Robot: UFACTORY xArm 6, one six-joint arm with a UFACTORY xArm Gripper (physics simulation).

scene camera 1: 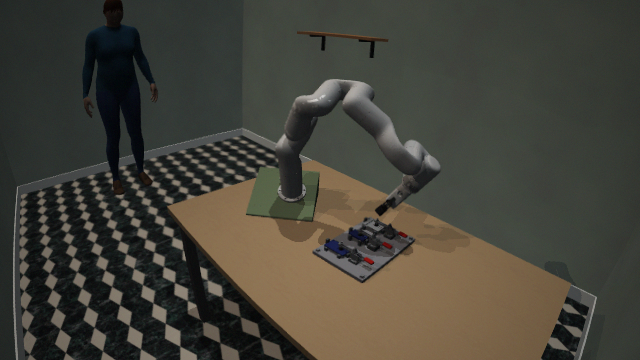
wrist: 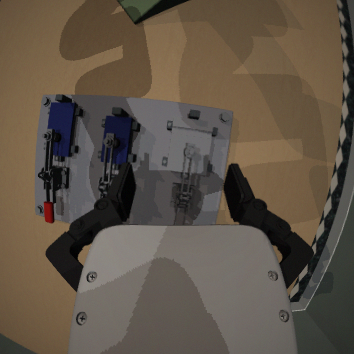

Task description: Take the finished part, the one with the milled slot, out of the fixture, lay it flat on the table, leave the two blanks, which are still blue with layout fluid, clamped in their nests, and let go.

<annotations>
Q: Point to a grey fixture plate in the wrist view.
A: At 150, 205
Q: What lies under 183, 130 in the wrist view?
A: A finished part.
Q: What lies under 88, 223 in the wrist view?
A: My gripper.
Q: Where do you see a toggle clamp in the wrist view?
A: At 175, 190
</annotations>
